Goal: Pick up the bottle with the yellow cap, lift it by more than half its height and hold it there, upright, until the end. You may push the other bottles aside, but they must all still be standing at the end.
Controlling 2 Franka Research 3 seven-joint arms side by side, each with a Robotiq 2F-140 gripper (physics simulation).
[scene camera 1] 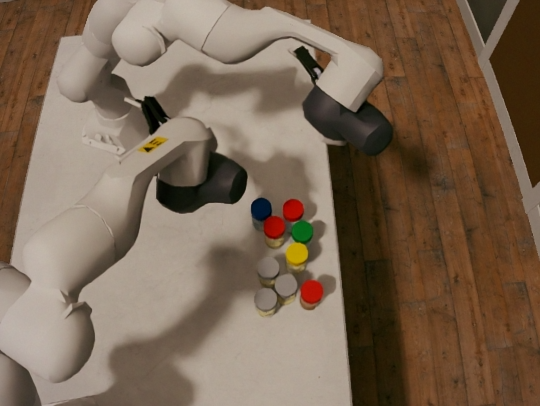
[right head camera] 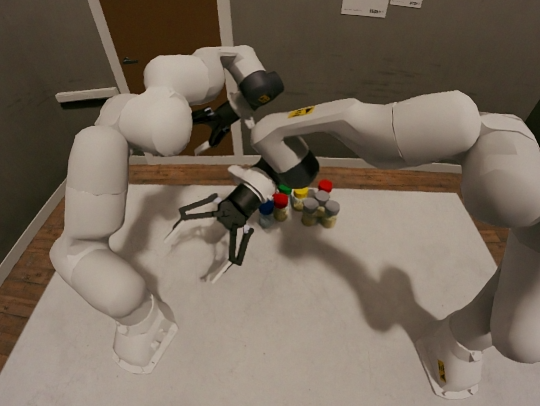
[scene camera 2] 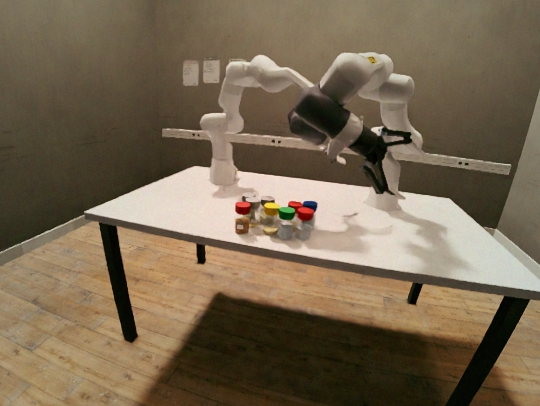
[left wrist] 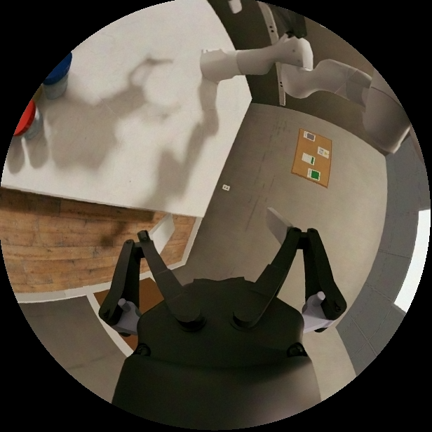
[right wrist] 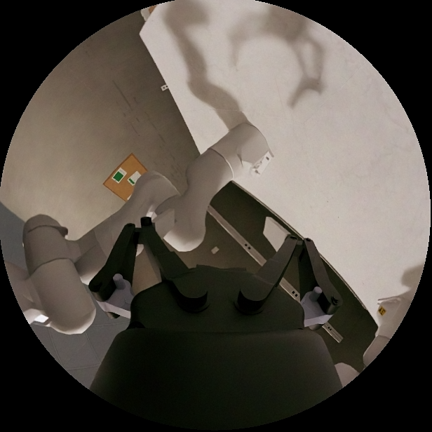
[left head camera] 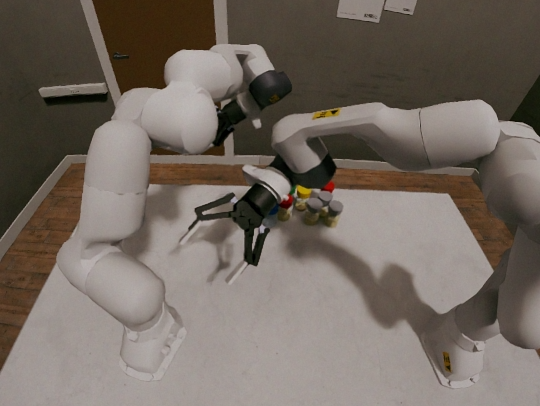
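Note:
The bottle with the yellow cap [left head camera: 303, 192] [right head camera: 300, 192] [scene camera 1: 297, 254] [scene camera 2: 271, 209] stands upright on the table in a group of bottles. A green-capped bottle [scene camera 1: 302, 232] [scene camera 2: 287, 213] stands close to it on one side, grey-capped bottles [scene camera 1: 268, 268] [left head camera: 313, 204] on another. My right gripper [right wrist: 219, 221] [left head camera: 211, 256] [right head camera: 195, 254] is open and empty, above the table, left of and nearer than the bottles in the head views. My left gripper [left wrist: 219, 219] is open and empty, raised farther back; its fingers are partly hidden behind its arm in the left head camera.
Red-capped bottles [scene camera 1: 293, 210] [scene camera 1: 274, 227] [scene camera 1: 311, 291] and a blue-capped bottle [scene camera 1: 261, 207] [left wrist: 56, 80] also stand in the group, near the edge of the white table [scene camera 1: 300, 360] [scene camera 2: 165, 227]. The right forearm [left head camera: 350, 122] passes above and behind the bottles in the left head camera.

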